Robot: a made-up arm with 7 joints.
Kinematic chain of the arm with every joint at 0, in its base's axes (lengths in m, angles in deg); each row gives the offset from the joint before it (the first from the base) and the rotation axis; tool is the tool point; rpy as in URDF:
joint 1: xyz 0.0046 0.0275 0.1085 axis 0 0.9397 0.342
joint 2: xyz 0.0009 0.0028 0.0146 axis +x
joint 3: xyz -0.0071 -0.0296 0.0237 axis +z
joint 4: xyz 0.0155 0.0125 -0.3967 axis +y
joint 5: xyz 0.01 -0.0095 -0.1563 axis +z
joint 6: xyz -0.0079 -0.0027 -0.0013 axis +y
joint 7: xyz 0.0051 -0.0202 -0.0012 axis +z
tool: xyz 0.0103 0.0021 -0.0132 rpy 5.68 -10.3 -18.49
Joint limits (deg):
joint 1: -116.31..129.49
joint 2: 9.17..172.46
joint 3: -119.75..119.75
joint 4: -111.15..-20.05
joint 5: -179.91..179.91
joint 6: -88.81..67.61
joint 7: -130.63..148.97
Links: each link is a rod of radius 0.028 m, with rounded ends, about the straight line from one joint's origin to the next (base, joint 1, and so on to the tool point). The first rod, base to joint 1, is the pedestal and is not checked.
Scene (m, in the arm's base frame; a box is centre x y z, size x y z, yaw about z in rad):
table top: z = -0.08
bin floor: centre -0 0.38 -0.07 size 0.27 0.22 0.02 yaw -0.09
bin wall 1: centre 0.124 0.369 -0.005 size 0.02 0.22 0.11 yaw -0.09
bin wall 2: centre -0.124 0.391 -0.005 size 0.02 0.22 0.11 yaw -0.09
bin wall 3: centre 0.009 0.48 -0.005 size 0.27 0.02 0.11 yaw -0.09
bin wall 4: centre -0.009 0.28 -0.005 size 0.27 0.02 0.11 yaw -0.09
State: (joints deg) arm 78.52 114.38 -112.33 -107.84 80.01 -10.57 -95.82
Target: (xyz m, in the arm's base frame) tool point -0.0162 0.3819 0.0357
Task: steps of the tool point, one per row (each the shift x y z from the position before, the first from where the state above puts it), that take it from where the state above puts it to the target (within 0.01 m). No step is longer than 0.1 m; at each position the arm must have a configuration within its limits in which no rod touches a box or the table.
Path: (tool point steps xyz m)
1: 0.0147 0.0301 -0.0392
2: 0.0308 0.0259 -0.0307
3: 0.0427 0.0193 -0.0173
4: 0.0487 0.0105 -0.0006
5: -0.0043 0.0053 -0.0638
6: 0.0043 -0.0053 -0.0616

